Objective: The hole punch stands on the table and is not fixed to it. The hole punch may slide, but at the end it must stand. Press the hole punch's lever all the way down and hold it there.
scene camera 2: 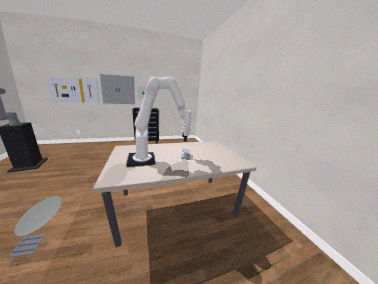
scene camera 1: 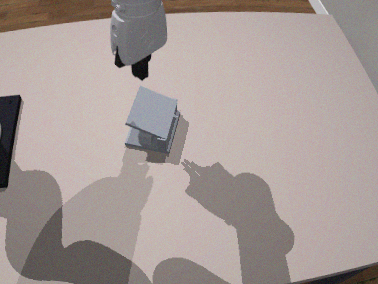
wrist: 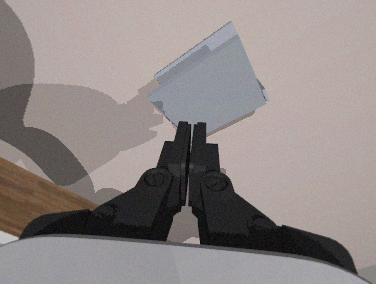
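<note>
A grey-blue hole punch (scene camera 1: 172, 135) (scene camera 2: 186, 156) stands upright on the table (scene camera 1: 280, 100) (scene camera 2: 122, 175). Its lever (scene camera 1: 152, 112) (wrist: 215, 85) is a flat plate, raised and tilted above the base, with a gap between them at the side facing scene camera 1. My gripper (scene camera 1: 142, 78) (scene camera 2: 185, 138) (wrist: 192, 141) is shut with nothing between its fingers. It points down above the table, close to the hole punch, and looks apart from it. In the wrist view the fingertips overlap the near edge of the lever; the exact height between them is hard to tell.
The arm's black base plate (scene camera 1: 9, 145) (scene camera 2: 131, 162) stands on the table, to the left of the hole punch. Shadows of the arm fall across the table in front of the punch. A wall (scene camera 2: 310, 100) rises beyond the table's right side.
</note>
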